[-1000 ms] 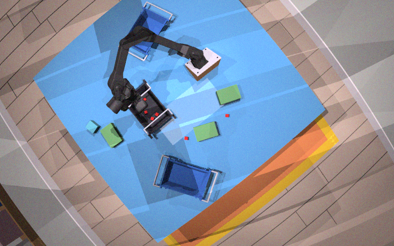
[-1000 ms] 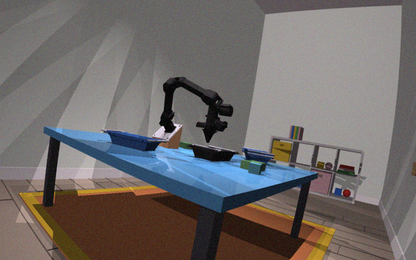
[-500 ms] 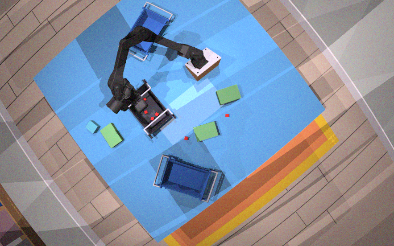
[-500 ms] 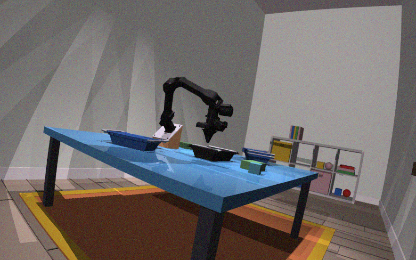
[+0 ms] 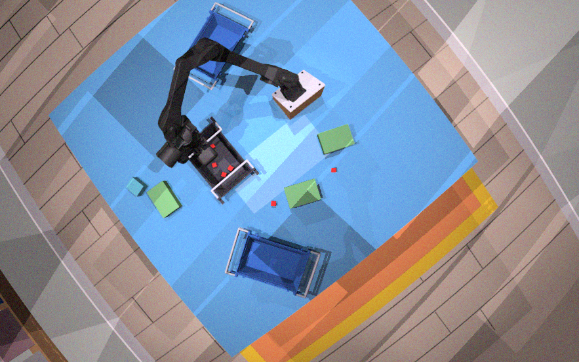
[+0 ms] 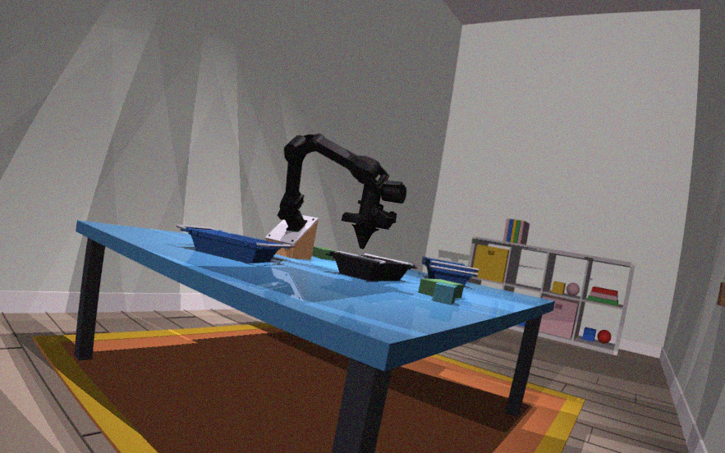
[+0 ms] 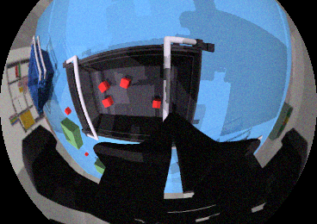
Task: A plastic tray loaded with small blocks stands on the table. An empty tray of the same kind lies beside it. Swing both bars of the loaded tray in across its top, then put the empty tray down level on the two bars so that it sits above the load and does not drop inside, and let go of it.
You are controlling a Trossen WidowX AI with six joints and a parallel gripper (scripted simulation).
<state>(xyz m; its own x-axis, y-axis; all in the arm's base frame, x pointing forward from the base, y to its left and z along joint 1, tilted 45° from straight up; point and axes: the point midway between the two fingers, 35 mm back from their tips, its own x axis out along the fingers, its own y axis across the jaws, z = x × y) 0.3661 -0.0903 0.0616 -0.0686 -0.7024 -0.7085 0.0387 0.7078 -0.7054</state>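
My gripper tip is 28 cm past the blue plastic tray, 26 cm to the left of it and 4 cm above it. From my gripper tip the other things lie so: teal cube: 32 cm ahead, 7 cm to the right, 7 cm below.
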